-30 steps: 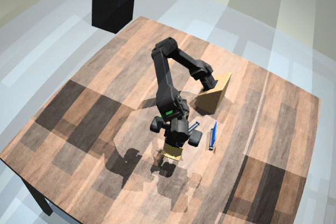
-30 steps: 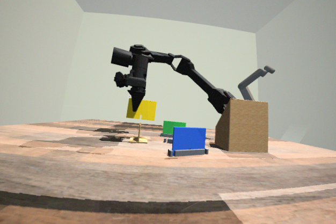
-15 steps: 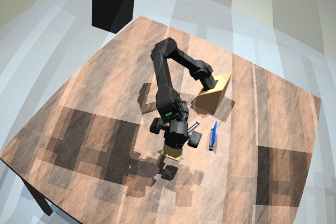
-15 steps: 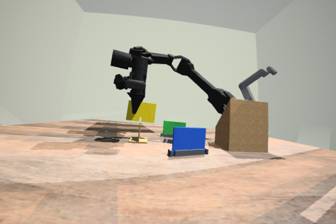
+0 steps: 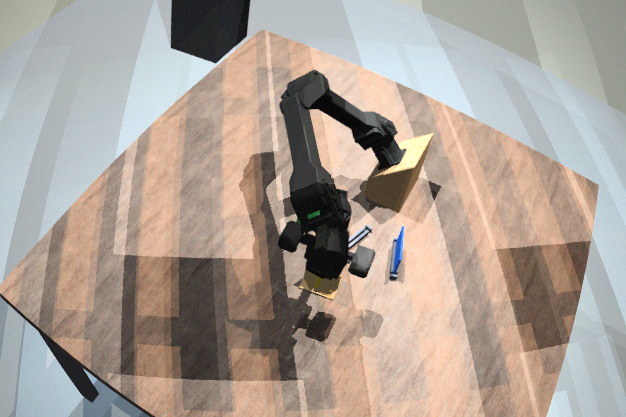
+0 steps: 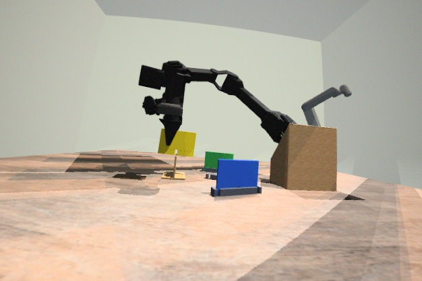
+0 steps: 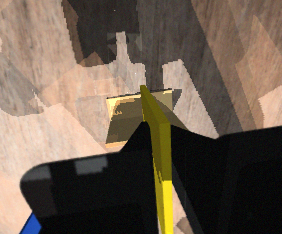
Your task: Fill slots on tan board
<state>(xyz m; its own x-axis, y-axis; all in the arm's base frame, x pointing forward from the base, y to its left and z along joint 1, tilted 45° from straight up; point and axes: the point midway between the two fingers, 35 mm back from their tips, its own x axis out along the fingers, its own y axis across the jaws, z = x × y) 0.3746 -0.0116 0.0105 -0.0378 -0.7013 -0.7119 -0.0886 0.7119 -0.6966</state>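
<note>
Now: the tan board 60 mm below my gripper tip and 30 mm behind it. Round my gripper tip: blue board 170 mm behind, 120 mm to the left, 60 mm below; green board 160 mm behind, 100 mm to the right, 60 mm below; yellow board 20 mm behind.
</note>
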